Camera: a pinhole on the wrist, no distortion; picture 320 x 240 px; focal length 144.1 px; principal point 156.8 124.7 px. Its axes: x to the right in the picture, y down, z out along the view. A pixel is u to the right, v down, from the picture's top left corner.
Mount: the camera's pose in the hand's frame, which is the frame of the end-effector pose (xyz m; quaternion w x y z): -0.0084 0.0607 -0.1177 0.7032 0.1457 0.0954 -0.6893
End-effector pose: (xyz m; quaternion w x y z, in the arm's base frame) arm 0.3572 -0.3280 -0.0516 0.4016 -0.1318 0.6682 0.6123
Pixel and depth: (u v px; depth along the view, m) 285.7 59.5 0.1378
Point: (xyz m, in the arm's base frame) 0.4614 -0.4055 -0.0739
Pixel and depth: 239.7 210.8 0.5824
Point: 0.5857 -0.0100 -0.5628
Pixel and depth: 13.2 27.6 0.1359
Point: 0.3534 -0.2882 0.1319
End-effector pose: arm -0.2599 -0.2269 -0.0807 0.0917 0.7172 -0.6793 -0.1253
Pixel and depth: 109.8 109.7 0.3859
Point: -0.3966 -0.1409 -0.3319
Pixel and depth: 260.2 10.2 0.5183
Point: 0.0989 0.2503 -0.4012
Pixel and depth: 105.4 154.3 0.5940
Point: -0.4734 -0.2773 -0.5610
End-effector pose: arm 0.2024 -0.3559 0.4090 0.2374 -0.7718 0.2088 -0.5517
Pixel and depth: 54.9 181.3 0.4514
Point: 0.6340 -0.5414 0.2610
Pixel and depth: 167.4 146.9 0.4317
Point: 0.4866 -0.2439 0.4211
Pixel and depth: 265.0 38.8 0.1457
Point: 0.1545 -0.2264 0.3943
